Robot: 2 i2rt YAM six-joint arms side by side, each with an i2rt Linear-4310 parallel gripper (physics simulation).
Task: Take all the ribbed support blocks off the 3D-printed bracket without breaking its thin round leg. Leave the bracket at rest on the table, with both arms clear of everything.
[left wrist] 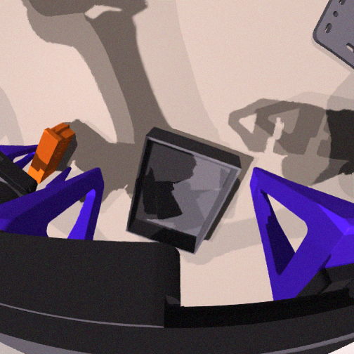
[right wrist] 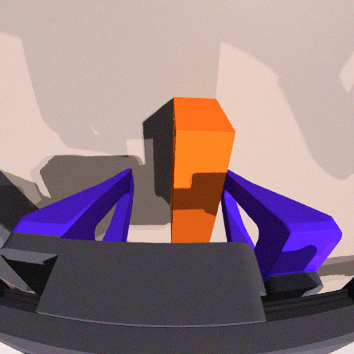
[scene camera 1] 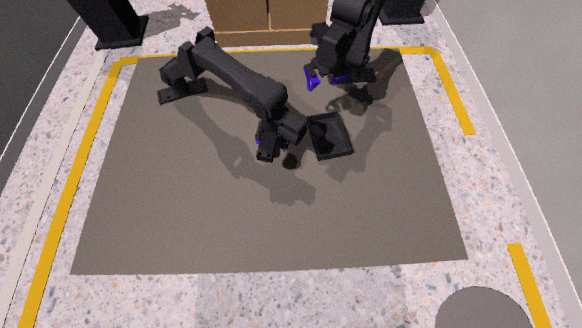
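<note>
The orange printed piece (left wrist: pixel 52 145) (right wrist: pixel 202 155) stands on the table, left of the tray in the left wrist view. Its near side is shaded in the right wrist view, and a dark face shows along its left side. I cannot tell the bracket from its ribbed support blocks, and the thin round leg cannot be made out. In scene camera 1 the piece is hidden by the right gripper. My right gripper (scene camera 1: pixel 272 144) (right wrist: pixel 176 176) is partly open, its fingers on either side of the piece, the right one looking close to it. My left gripper (scene camera 1: pixel 322 82) (left wrist: pixel 176 175) is wide open and empty.
A dark open tray (scene camera 1: pixel 351 150) (left wrist: pixel 195 243) lies on the grey mat (scene camera 1: pixel 250 235), right of the right gripper in scene camera 1. Dark shadows fall inside it. The left arm (scene camera 1: pixel 350 35) is raised behind it. A grey perforated plate (left wrist: pixel 340 35) shows at the left wrist view's upper right.
</note>
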